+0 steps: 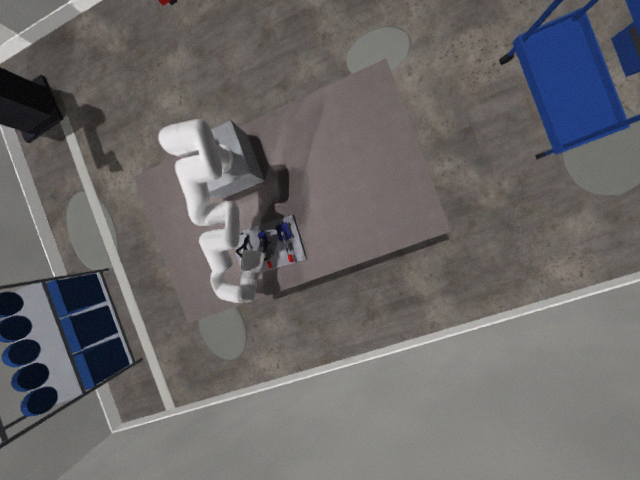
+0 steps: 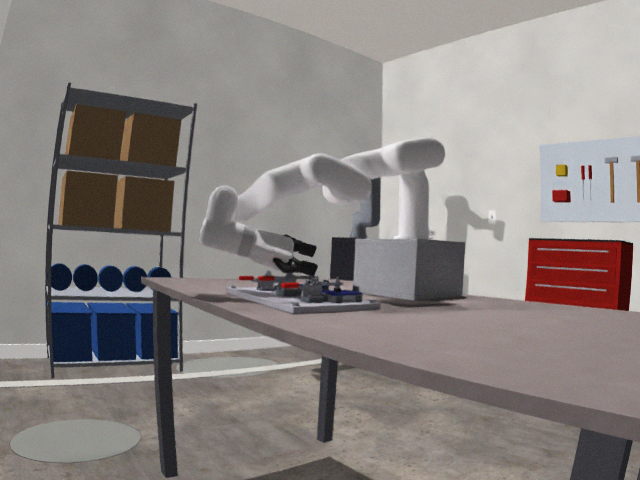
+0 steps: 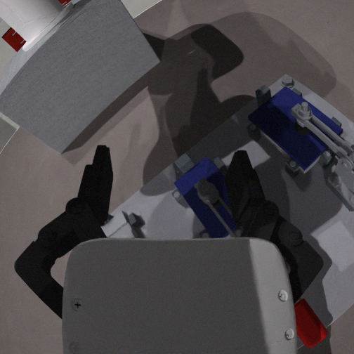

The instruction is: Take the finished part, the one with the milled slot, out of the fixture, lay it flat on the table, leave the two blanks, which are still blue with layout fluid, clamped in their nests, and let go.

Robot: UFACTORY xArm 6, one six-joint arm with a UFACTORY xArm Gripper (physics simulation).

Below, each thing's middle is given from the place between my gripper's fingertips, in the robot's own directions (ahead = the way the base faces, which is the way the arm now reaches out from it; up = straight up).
Labels:
I see my gripper 50 mm short of the fixture plate [image 2: 269, 298] and 90 mm above it.

